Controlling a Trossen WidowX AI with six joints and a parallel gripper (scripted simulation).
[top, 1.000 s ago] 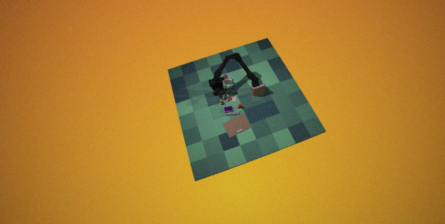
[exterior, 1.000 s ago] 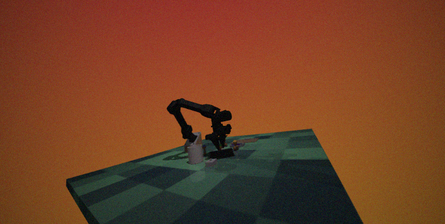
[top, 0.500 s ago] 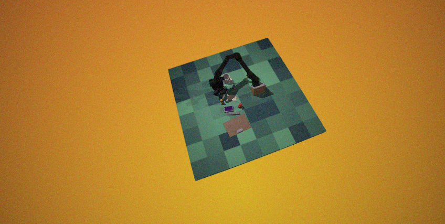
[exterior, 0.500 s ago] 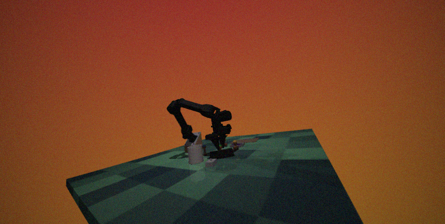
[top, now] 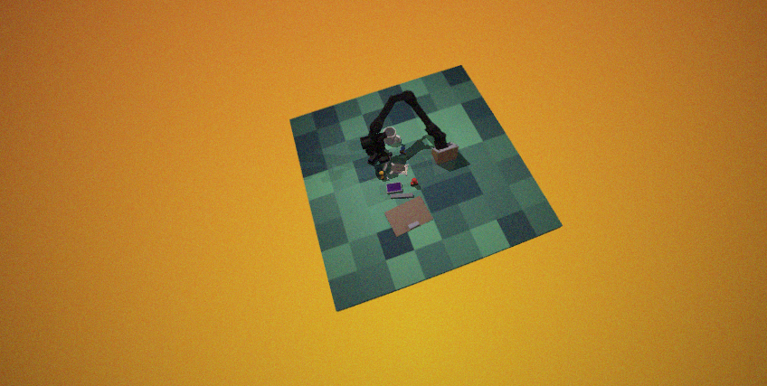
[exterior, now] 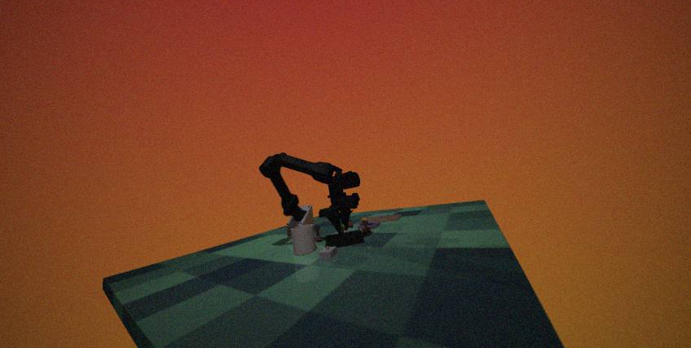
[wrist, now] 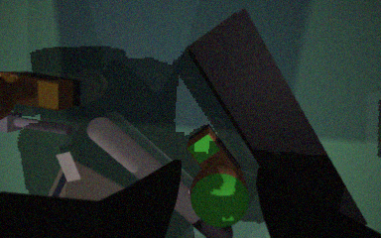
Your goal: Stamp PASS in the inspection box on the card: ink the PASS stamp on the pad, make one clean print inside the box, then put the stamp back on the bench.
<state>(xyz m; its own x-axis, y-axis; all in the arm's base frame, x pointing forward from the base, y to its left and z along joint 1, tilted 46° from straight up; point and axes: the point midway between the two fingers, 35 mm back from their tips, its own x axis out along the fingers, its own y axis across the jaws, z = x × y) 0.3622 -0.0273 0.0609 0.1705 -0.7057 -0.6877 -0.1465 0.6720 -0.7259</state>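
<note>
The green-knobbed stamp lies 20 mm below my gripper tip. Round my gripper tip: orange-knobbed stamp 20 mm ahead, 120 mm to the left, 20 mm below; white marker 40 mm behind, 20 mm to the left, 30 mm below; dark block 30 mm ahead, 30 mm to the right, 20 mm below.
</note>
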